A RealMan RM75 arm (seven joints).
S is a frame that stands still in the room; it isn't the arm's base.
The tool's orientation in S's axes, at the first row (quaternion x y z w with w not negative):
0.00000, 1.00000, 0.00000, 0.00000
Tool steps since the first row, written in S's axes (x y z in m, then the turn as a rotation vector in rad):
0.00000, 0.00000, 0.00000, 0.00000, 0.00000, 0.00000
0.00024, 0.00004, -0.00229, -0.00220, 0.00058, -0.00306
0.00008, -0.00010, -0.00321, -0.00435, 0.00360, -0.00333
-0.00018, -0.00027, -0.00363, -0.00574, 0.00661, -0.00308
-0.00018, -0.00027, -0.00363, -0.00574, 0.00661, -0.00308
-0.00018, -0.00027, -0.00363, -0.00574, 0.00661, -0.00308
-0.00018, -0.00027, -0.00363, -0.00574, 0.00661, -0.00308
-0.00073, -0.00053, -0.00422, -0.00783, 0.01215, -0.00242
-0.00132, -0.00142, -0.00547, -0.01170, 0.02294, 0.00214
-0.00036, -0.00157, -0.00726, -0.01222, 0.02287, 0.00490
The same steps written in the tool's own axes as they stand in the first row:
0.00000, 0.00000, 0.00000, 0.00000, 0.00000, 0.00000
-0.00024, 0.00004, 0.00229, 0.00220, 0.00058, 0.00306
-0.00008, -0.00010, 0.00321, 0.00435, 0.00360, 0.00333
0.00018, -0.00027, 0.00363, 0.00574, 0.00661, 0.00308
0.00018, -0.00027, 0.00363, 0.00574, 0.00661, 0.00308
0.00018, -0.00027, 0.00363, 0.00574, 0.00661, 0.00308
0.00018, -0.00027, 0.00363, 0.00574, 0.00661, 0.00308
0.00073, -0.00053, 0.00422, 0.00783, 0.01215, 0.00242
0.00132, -0.00142, 0.00547, 0.01170, 0.02294, -0.00214
0.00036, -0.00157, 0.00726, 0.01222, 0.02287, -0.00490

